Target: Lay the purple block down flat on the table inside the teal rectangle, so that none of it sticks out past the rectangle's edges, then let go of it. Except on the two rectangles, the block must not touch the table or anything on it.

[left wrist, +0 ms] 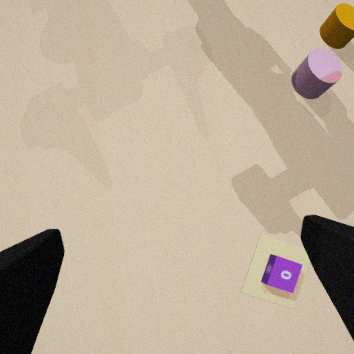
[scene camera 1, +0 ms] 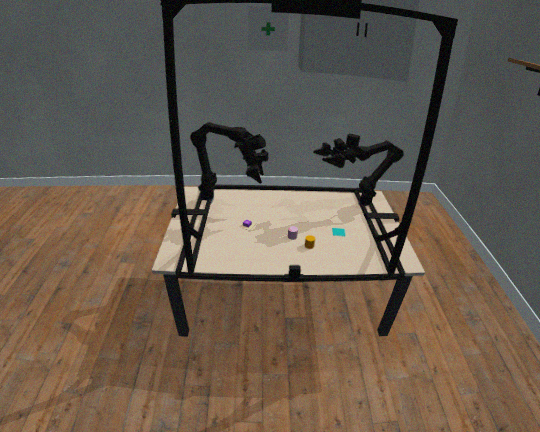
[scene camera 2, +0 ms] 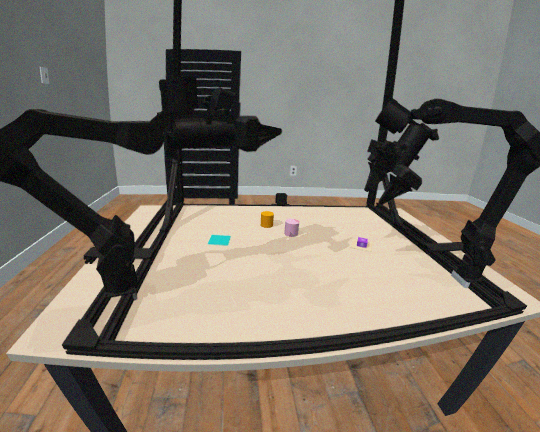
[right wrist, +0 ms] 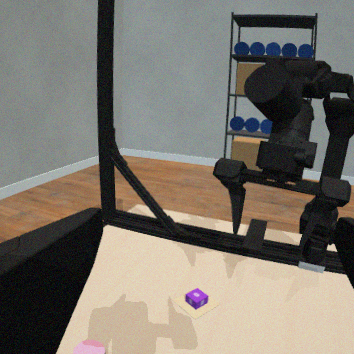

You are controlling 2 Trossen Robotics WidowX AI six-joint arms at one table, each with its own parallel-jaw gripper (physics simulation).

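Frame: origin at the left arm's base, x down, y back, z left, level; metres.
Where they show: left gripper, fingertip midpoint: (left wrist: 183, 235) (scene camera 1: 262, 179) (scene camera 2: 372, 197) (right wrist: 266, 241); right gripper, fingertip midpoint: (scene camera 1: 317, 155) (scene camera 2: 271, 129) (right wrist: 222, 225); left arm's base, link origin: (scene camera 1: 207, 197) (scene camera 2: 468, 275) (right wrist: 312, 257); right arm's base, link origin: (scene camera 1: 365, 202) (scene camera 2: 120, 286).
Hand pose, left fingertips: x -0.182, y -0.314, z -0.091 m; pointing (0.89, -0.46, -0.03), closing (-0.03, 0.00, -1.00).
Things, the pixels of their top centre, and the offset from my left fingertips. "spot": a spot on its surface instead.
- purple block, top centre: (left wrist: 284, 274) (right wrist: 196, 294) (scene camera 2: 362, 240) (scene camera 1: 247, 221) dx +0.181, dy +0.058, dz -0.118 m
- pale yellow rectangle, surface spot: (left wrist: 254, 280) spot: dx +0.200, dy +0.065, dz -0.090 m
- teal rectangle, surface spot: (scene camera 2: 219, 240) (scene camera 1: 338, 231) spot: dx +0.200, dy -0.399, dz -0.117 m
- pink cylinder, top centre: (left wrist: 325, 64) (right wrist: 88, 351) (scene camera 2: 292, 221) (scene camera 1: 293, 229) dx +0.155, dy -0.169, dz -0.188 m
- orange cylinder, top centre: (left wrist: 349, 16) (scene camera 2: 267, 213) (scene camera 1: 310, 238) dx +0.156, dy -0.250, dz -0.249 m
The purple block (scene camera 1: 247, 223) (scene camera 2: 362, 242) (left wrist: 285, 274) (right wrist: 196, 298) lies flat on the pale yellow rectangle (left wrist: 254, 280) (right wrist: 197, 314). The teal rectangle (scene camera 1: 338, 232) (scene camera 2: 219, 240) is bare; it does not show in the wrist views. My left gripper (scene camera 1: 260, 170) (scene camera 2: 375, 196) (left wrist: 183, 235) is open and empty, tilted downward high above the table. In the left wrist view the block shows at the lower right, beside the right-hand finger in the picture. My right gripper (scene camera 1: 320, 155) (scene camera 2: 281, 131) (right wrist: 222, 225) is open and empty, roughly level and high above the table.
A pink cylinder (scene camera 1: 292, 233) (scene camera 2: 291, 228) (left wrist: 311, 80) (right wrist: 89, 347) and an orange cylinder (scene camera 1: 310, 242) (scene camera 2: 267, 219) (left wrist: 336, 30) stand upright between the two rectangles, the orange one nearer the teal rectangle. A black frame (scene camera 1: 240, 277) (scene camera 2: 225, 349) borders the table.
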